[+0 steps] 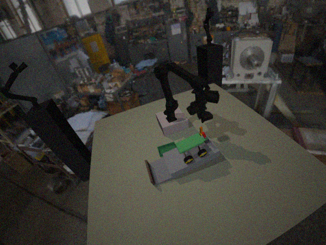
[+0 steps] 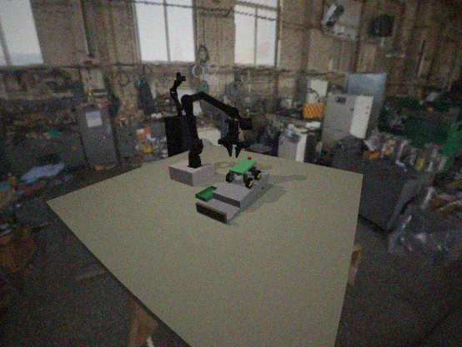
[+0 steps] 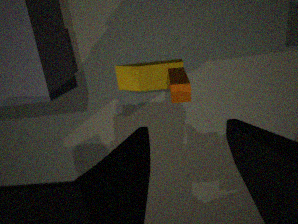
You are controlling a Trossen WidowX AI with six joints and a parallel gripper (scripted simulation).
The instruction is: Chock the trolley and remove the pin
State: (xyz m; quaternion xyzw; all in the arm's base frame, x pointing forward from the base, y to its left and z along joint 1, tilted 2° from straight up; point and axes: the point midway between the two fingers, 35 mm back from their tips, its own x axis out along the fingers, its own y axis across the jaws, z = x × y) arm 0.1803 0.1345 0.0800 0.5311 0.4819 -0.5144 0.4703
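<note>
Now: gripper tip 2 cm short of the yellow chock and 10 cm above it. Also, from my gripper tip: red-headed stop pin 13 cm ahead, 6 cm to the right, 1 cm above; then grey ramp 15 cm ahead, 17 cm to the right, 8 cm below; then trolley 15 cm ahead, 16 cm to the right, 1 cm below.
</note>
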